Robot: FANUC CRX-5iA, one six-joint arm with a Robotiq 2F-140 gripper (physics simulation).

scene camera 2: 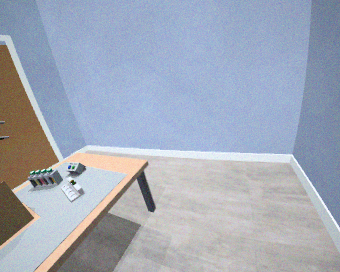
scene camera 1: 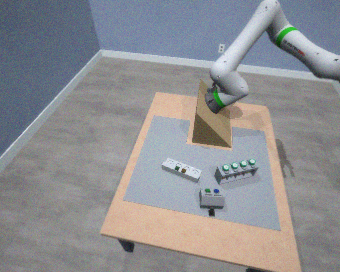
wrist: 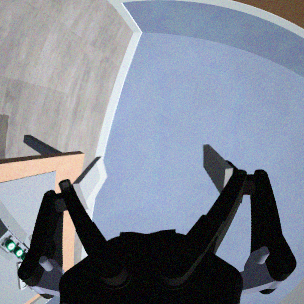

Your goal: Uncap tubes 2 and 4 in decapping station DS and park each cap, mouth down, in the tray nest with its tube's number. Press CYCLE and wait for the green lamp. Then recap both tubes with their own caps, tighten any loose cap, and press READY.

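Frame: origin at the arm's base, x ahead, y left, z up, level; centimetres.
Seen in the pictures: gripper, fingertip midpoint: point(scene camera 2: 6, 129) point(wrist: 152, 161); arm's base, link origin: point(scene camera 1: 211, 103).
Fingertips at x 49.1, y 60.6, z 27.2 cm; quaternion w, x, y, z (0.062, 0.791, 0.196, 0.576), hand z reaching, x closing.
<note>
Pixels of each thing's top centre, then the offset from my fingertips to it. "pt": a spot on its surface instead. Level surfaces: height alone.
- grey rack, top centre: point(wrist: 19, 252) point(scene camera 1: 238, 165) point(scene camera 2: 41, 172) dy -44.9, dx -5.6, dz -33.3 cm
- white tray, top centre: point(scene camera 1: 182, 165) point(wrist: 30, 281) point(scene camera 2: 68, 184) dy -75.2, dx -4.8, dz -38.3 cm
- grey button box, top centre: point(scene camera 1: 213, 193) point(scene camera 2: 72, 163) dy -58.3, dx +11.5, dz -35.2 cm
- green button, top centre: point(scene camera 1: 208, 189) dy -60.7, dx +9.5, dz -36.1 cm
- blue button, top centre: point(scene camera 1: 216, 190) dy -56.2, dx +9.1, dz -36.1 cm
- grey mat, surface height: dz -43.6 cm
- small black piece, surface spot: point(scene camera 1: 211, 212) pt dy -57.9, dx +18.3, dz -42.5 cm
- wooden table, surface height: dz -43.9 cm
Station DS, a grey rack point(scene camera 1: 218, 175) point(scene camera 2: 56, 177), holds a row of upright tubes with green-and-white caps; two caps point(wrist: 15, 249) show at the left edge of the wrist view. The white tray point(scene camera 1: 192, 175) point(scene camera 2: 69, 193) has a row of ringed nests, with no cap seen in them. A small dark green and a brown square show near its middle. The grey button box point(scene camera 1: 212, 200) point(scene camera 2: 76, 168) has a green button point(scene camera 1: 207, 190) and a blue button point(scene camera 1: 216, 191); which is CYCLE is unreadable. My gripper point(wrist: 152, 161) is open and empty, high beyond the tan wedge, away from rack and tray; scene camera 1 hides its fingers.
A tan wedge-shaped block point(scene camera 1: 212, 126) point(scene camera 2: 14, 215) stands tall at the back of the grey mat point(scene camera 1: 150, 190) point(scene camera 2: 95, 187), between arm and rack. A small black piece point(scene camera 1: 211, 212) lies in front of the button box. The wooden table point(scene camera 1: 200, 238) point(wrist: 72, 161) has open edges.
</note>
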